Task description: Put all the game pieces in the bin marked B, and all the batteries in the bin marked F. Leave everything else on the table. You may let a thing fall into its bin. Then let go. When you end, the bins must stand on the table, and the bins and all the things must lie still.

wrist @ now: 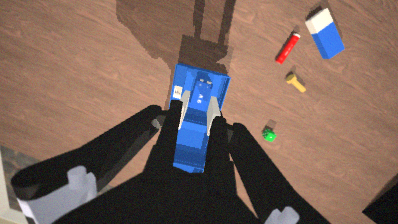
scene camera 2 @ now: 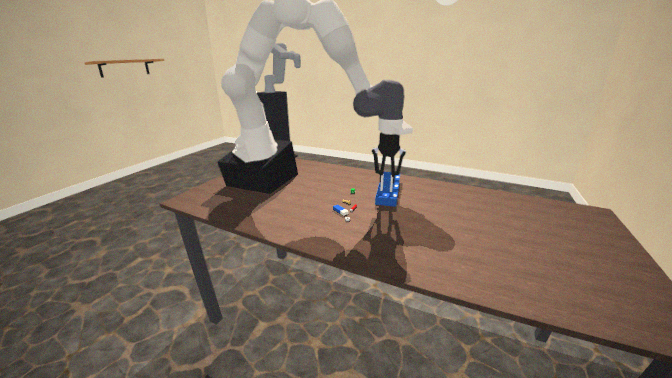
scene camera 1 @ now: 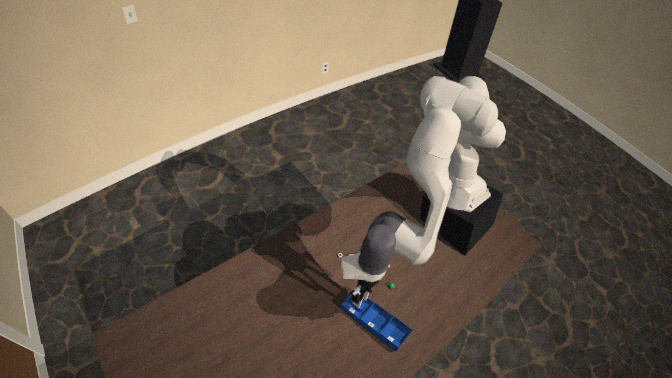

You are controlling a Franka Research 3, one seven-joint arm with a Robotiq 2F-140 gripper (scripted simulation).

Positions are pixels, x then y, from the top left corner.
Scene:
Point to a blue-and-white block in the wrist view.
322, 28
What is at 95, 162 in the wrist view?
My gripper.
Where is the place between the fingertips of my gripper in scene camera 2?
At 386, 190

